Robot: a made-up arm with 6 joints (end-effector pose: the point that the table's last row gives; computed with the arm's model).
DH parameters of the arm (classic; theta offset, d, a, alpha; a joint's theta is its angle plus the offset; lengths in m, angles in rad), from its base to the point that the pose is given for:
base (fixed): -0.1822 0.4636 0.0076 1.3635
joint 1: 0 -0.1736 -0.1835 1.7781
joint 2: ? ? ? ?
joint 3: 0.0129 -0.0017 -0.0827 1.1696
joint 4: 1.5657 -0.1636 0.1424 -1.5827
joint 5: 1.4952 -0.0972 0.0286 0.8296
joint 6: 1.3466 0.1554 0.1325 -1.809
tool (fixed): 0.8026 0.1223 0 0
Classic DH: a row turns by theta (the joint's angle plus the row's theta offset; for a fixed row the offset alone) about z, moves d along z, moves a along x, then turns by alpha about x.
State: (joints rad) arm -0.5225 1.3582 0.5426 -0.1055 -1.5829 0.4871
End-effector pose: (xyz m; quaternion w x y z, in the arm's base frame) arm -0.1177 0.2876 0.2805 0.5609 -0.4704 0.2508 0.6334
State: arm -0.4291 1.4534 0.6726 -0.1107 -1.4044 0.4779
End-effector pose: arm -0.0918 0.2540 0.2985 0.6350 -0.4919 0.1683 0.5714
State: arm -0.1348 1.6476 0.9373 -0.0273 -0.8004 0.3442
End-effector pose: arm -0.0587 0.1644 0.3370 0.6945 -0.5255 -0.1352 0.4725
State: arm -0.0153 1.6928 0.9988 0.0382 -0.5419 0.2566
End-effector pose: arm -0.0445 0.1383 0.3465 0.6598 -0.5240 -0.2436 0.4804
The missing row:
joint 2: 1.3886 0.1668 0.0796 1.5708
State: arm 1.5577 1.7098 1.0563 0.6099 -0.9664 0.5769
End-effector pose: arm 0.0957 0.1590 0.2915 0.1008 0.8649 0.4747 0.1281
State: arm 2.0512 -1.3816 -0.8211 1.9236 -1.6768 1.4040
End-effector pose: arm 0.3362 0.2015 0.4379 0.4724 -0.5169 -0.5875 -0.4055
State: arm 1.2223 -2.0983 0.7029 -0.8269 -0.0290 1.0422
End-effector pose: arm 0.2136 0.2927 0.1352 0.3257 -0.1947 -0.3389 -0.8609
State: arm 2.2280 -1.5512 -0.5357 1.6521 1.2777 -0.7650
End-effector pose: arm 0.3891 0.0225 0.5552 0.0393 -0.3074 -0.9067 0.2860
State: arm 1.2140 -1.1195 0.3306 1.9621 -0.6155 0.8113
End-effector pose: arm 0.0293 0.0891 0.1474 0.8623 -0.4845 -0.1307 -0.0673
